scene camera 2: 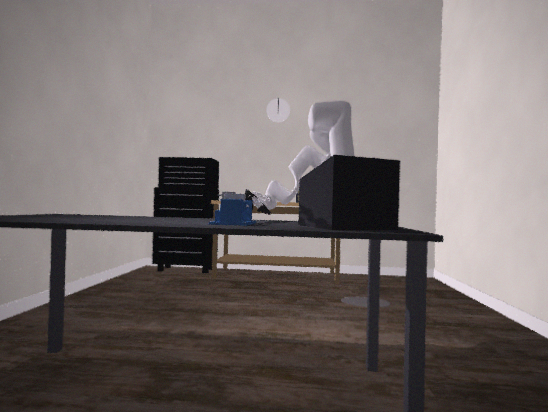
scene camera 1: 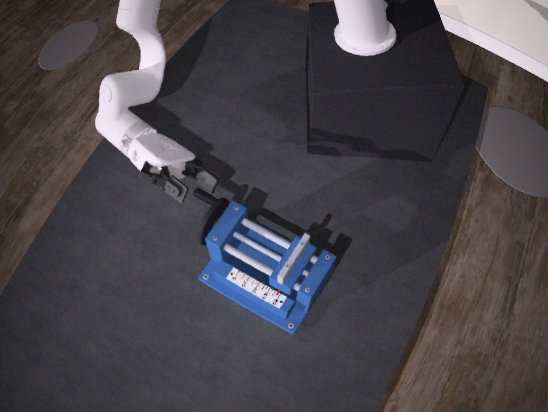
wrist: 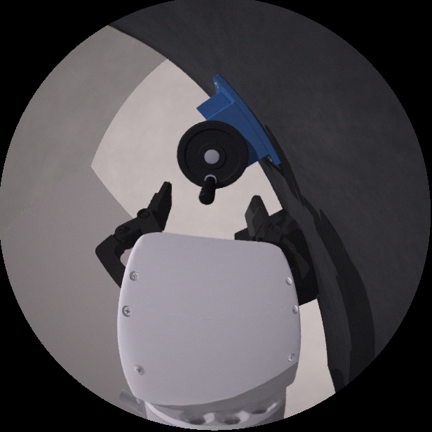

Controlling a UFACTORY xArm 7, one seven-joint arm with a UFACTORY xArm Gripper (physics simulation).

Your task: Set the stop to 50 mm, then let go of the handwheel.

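Places are measured from the arm's base along level axes (x ahead, y left, z up), in metres.
Pixels of known places: gripper, fingertip midpoint: (scene camera 2: pixel 252 201) (scene camera 1: pixel 201 191); arm's base, link origin: (scene camera 1: pixel 365 35).
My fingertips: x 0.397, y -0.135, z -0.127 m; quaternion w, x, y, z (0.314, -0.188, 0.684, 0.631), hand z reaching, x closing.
Observation:
For each thing: its top centre in the pictures, then the offset to it from my fingertips. "pt": a spot on its surface instead. Level surfaces: height alone.
- red pointer, top centre: (scene camera 1: pixel 278 291) 0.038 m down, 0.085 m ahead, 0.198 m left
- white scale, surface spot: (scene camera 1: pixel 253 288) pt 0.039 m down, 0.100 m ahead, 0.159 m left
- black handwheel, surface spot: (scene camera 1: pixel 212 220) pt 0.003 m up, 0.040 m ahead, 0.049 m left
- handle, top centre: (scene camera 1: pixel 205 194) 0.012 m up, 0.007 m ahead, 0.016 m left
- table, surface height: 0.095 m down
The blue stop fixture (scene camera 1: pixel 220 250) (scene camera 2: pixel 235 212) (wrist: pixel 240 125) stands on the dark table. Its sliding stop (scene camera 1: pixel 294 257) is near the end far from the handwheel. The red pointer (scene camera 1: pixel 278 293) on the white scale (scene camera 1: pixel 253 288) reads between 60 and 80, seemingly nearer 80; the exact value is too small to read. The black handwheel (scene camera 1: pixel 212 220) (wrist: pixel 192 155) has a handle (scene camera 1: pixel 206 197) (wrist: pixel 207 192) that points out towards my gripper (scene camera 1: pixel 199 189) (scene camera 2: pixel 257 202) (wrist: pixel 211 198). The gripper is open, its fingers on either side of the handle's line and just short of its end, touching nothing.
A black box (scene camera 1: pixel 382 120) (scene camera 2: pixel 365 195) carries the arm's base on the table (scene camera 1: pixel 125 325) (scene camera 2: pixel 125 223). Behind the table in the scene camera 2 view are a black drawer cabinet (scene camera 2: pixel 185 182) and a wooden bench (scene camera 2: pixel 277 260).

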